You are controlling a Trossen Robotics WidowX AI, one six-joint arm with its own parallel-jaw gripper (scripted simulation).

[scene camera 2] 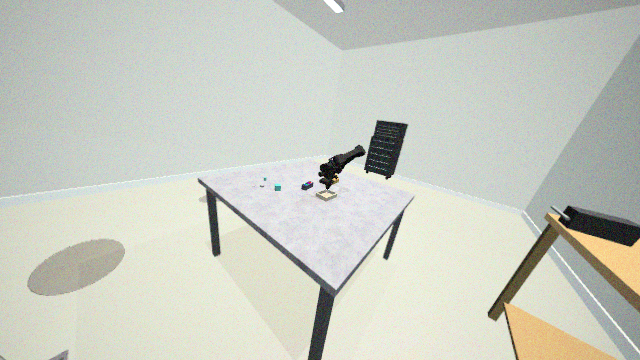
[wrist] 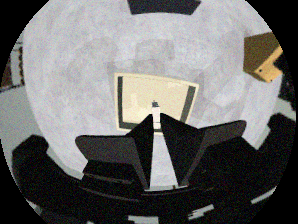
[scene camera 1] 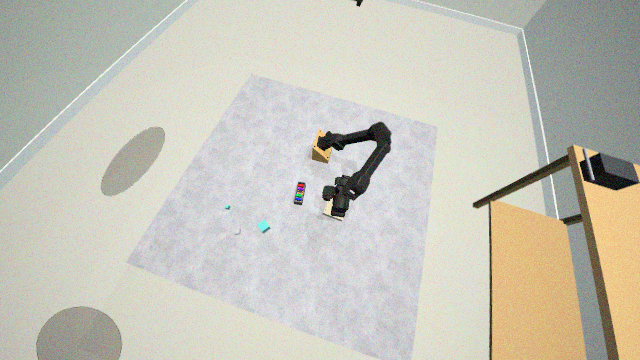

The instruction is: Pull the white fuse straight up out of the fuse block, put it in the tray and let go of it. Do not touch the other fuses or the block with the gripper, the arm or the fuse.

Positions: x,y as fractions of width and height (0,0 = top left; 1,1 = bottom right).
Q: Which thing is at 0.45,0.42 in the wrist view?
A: A cream tray.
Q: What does my gripper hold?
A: A white fuse.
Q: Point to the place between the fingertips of my gripper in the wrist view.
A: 0.53,0.52
